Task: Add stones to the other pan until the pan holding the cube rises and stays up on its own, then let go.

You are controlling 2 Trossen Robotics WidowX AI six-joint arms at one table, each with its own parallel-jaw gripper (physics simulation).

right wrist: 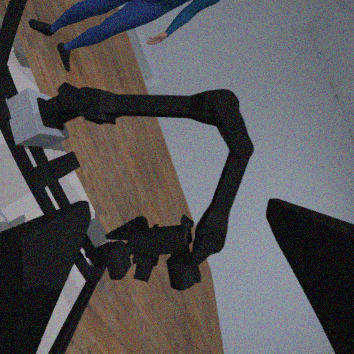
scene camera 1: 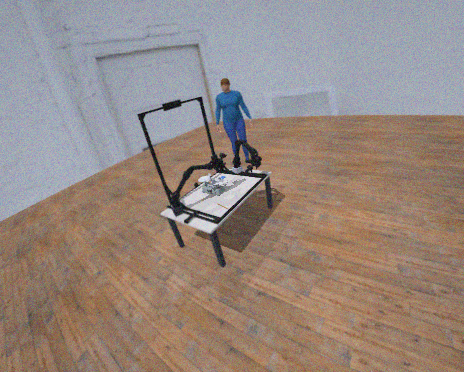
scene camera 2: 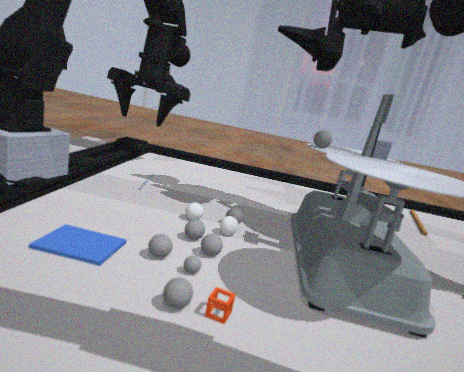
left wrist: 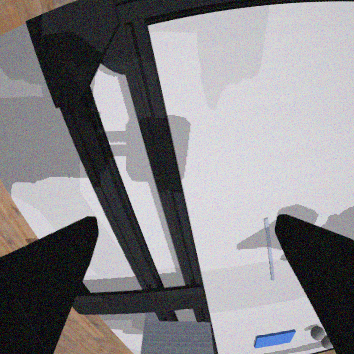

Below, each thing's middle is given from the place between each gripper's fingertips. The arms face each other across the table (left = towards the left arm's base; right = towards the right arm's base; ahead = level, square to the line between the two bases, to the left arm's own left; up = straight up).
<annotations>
Right now the blue flat pad (scene camera 2: pixel 92 247) is 420 mm behind my left hand, 160 mm to the right of it and 90 mm below it. From my left hand the other things lie so: grey balance scale (scene camera 2: pixel 351 262): 270 mm behind, 470 mm to the right, 20 mm above.
My right gripper is now 140 mm past the grey balance scale, 180 mm to the left of it and 240 mm above it. From my right hand the other things lie so: blue flat pad (290 mm behind, 130 mm to the left, 350 mm below).
</annotations>
